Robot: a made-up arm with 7 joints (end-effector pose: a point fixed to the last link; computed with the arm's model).
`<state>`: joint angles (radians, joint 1 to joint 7).
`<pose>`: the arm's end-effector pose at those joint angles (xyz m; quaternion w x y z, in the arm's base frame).
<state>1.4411 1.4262 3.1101 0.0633 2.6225 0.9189 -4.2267</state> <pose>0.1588 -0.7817 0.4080 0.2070 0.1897 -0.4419 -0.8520</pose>
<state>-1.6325 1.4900 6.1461 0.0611 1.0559 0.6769 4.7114</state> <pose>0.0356 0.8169 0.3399 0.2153 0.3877 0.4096 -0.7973</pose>
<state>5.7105 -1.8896 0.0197 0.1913 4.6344 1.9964 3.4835</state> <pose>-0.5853 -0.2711 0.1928 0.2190 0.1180 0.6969 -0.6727</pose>
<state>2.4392 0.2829 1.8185 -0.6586 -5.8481 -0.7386 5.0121</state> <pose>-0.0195 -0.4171 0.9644 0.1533 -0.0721 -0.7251 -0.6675</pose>
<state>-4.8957 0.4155 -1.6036 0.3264 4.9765 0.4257 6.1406</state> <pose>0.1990 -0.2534 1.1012 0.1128 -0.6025 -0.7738 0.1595</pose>
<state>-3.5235 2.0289 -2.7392 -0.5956 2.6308 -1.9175 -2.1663</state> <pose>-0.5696 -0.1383 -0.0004 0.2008 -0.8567 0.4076 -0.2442</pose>
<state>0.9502 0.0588 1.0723 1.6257 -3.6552 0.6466 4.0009</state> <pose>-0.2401 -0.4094 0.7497 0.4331 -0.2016 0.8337 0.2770</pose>
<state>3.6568 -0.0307 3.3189 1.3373 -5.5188 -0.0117 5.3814</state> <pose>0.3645 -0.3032 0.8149 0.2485 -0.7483 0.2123 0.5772</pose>
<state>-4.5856 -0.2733 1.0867 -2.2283 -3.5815 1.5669 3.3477</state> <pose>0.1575 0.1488 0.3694 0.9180 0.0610 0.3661 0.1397</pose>
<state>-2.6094 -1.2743 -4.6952 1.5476 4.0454 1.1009 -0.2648</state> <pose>0.5613 0.1516 0.5471 0.2827 0.6025 -0.7419 -0.0817</pose>
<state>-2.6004 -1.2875 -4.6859 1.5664 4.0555 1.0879 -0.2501</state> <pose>0.5601 0.1522 0.5356 0.2962 0.5975 -0.7413 -0.0753</pose>
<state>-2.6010 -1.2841 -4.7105 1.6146 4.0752 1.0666 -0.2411</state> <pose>0.5405 0.1684 0.5405 0.2992 0.6144 -0.7282 -0.0531</pose>
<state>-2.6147 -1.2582 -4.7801 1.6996 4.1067 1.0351 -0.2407</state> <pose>0.4932 0.2012 0.5659 0.2854 0.6569 -0.6978 -0.0082</pose>
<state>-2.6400 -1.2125 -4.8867 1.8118 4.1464 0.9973 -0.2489</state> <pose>0.4166 0.2388 0.6029 0.2531 0.7136 -0.6505 0.0587</pose>
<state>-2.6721 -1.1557 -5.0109 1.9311 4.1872 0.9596 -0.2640</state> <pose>0.3213 0.2659 0.6367 0.2067 0.7670 -0.5916 0.1377</pose>
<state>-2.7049 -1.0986 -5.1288 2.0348 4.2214 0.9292 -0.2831</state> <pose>0.2287 0.2759 0.6576 0.1564 0.8051 -0.5314 0.2123</pose>
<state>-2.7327 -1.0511 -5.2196 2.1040 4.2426 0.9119 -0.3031</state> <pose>0.1598 0.2741 0.6673 0.1141 0.8268 -0.4823 0.2660</pose>
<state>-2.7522 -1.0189 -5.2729 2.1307 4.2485 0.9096 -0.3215</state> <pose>0.1229 0.2703 0.6739 0.0876 0.8384 -0.4525 0.2909</pose>
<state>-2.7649 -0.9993 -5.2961 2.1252 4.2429 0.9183 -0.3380</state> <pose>0.1104 0.2691 0.6819 0.0745 0.8461 -0.4388 0.2934</pose>
